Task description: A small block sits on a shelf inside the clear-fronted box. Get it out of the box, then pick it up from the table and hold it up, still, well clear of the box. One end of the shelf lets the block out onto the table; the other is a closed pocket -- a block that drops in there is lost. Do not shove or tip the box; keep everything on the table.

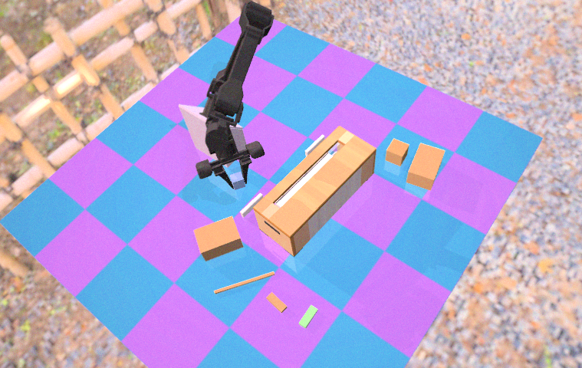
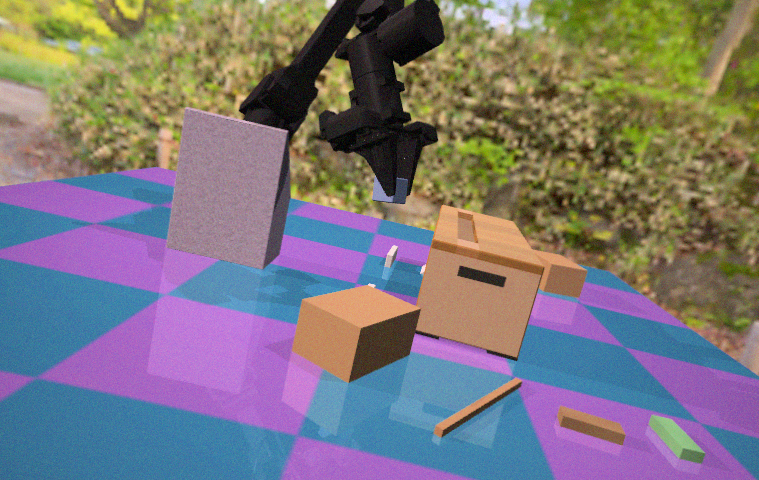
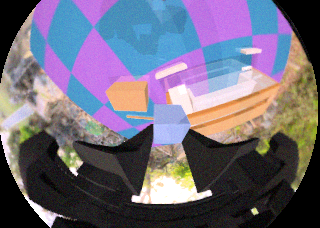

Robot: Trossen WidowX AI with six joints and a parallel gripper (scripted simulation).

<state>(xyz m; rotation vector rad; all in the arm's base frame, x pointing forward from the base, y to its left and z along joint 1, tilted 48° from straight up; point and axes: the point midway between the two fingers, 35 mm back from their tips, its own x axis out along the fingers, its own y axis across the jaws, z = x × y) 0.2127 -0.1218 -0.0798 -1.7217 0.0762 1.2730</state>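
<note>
Right now the bluish block is 10 mm to the left of my gripper tip and 10 mm behind it. From my gripper tip the other things lie so: green tile 330 mm ahead, 170 mm below, 160 mm to the right; wooden box 170 mm to the left, 110 mm below, 110 mm ahead; thin stick 180 mm to the right, 170 mm below, 120 mm ahead.
</note>
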